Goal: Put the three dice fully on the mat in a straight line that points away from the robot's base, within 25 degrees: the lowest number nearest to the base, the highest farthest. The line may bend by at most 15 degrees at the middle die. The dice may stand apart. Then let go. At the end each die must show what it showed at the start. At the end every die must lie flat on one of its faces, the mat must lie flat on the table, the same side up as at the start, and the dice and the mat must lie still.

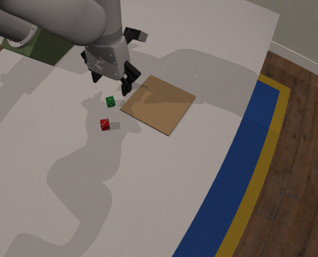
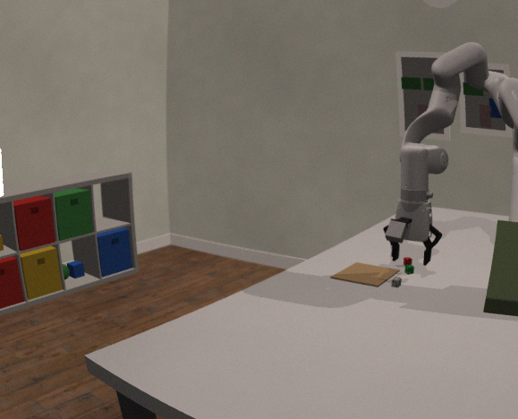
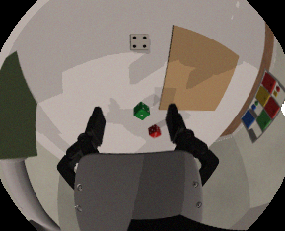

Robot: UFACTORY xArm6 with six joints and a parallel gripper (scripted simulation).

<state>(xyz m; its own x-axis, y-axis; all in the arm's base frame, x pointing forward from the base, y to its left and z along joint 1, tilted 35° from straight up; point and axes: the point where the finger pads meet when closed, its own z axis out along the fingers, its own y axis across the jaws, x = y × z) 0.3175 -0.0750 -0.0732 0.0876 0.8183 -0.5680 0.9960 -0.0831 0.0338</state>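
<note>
Right now my hand is 40 mm above the green die, 30 mm to the left of it and 10 mm short of it. From my hand the other things lie so: red die (90 mm to the right, 40 mm below, 30 mm ahead); then tan mat (120 mm ahead, 50 mm below, 30 mm to the left); then white die (80 mm to the left, 40 mm below, 10 mm ahead).
</note>
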